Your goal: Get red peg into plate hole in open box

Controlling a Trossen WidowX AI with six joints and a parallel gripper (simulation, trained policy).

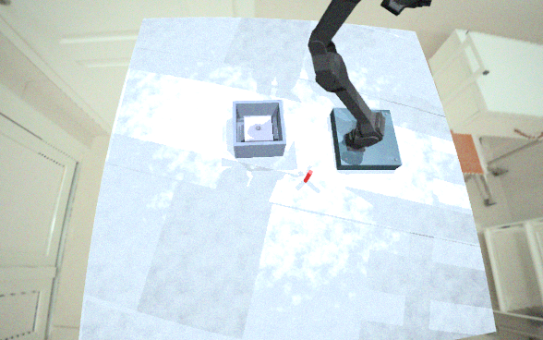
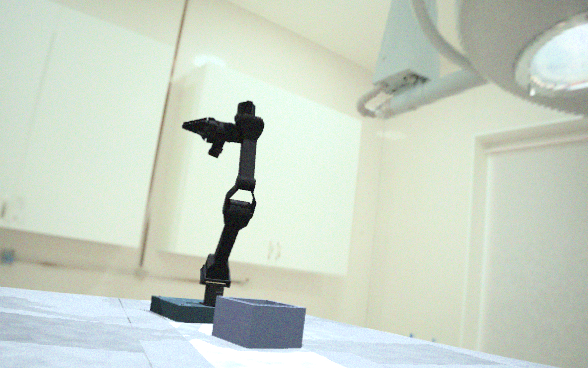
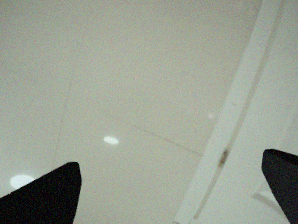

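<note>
Right now the red peg is 13 cm ahead of my gripper tip, 32 cm to the left of it and 52 cm below it. Round my gripper tip: light grey plate (29 cm ahead, 17 cm to the left, 52 cm below); then grey box (29 cm ahead, 17 cm to the left, 54 cm below).
</note>
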